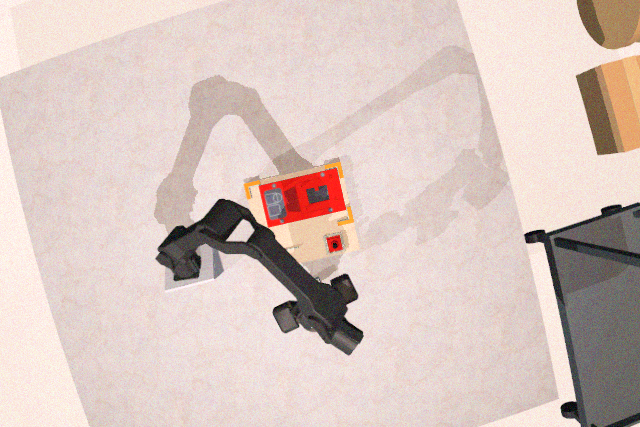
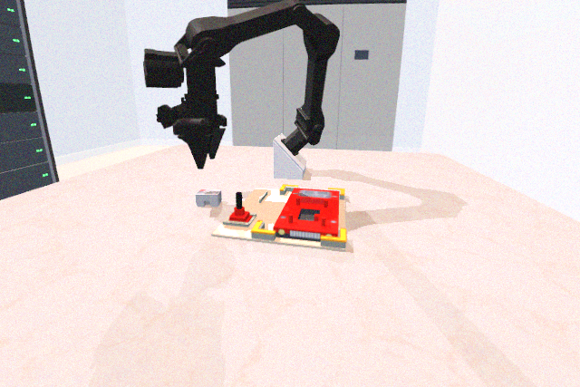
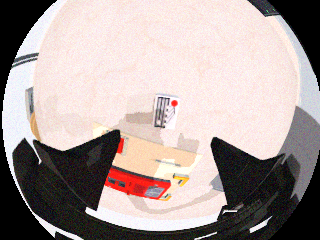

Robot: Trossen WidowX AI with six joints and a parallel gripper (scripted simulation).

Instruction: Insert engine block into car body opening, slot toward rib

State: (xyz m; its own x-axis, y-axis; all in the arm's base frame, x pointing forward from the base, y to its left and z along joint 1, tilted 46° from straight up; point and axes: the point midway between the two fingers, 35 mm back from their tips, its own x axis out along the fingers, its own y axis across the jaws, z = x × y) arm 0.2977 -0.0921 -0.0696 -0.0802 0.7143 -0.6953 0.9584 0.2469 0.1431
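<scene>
Now: gripper tip 8 cm above the grey engine block.
</scene>
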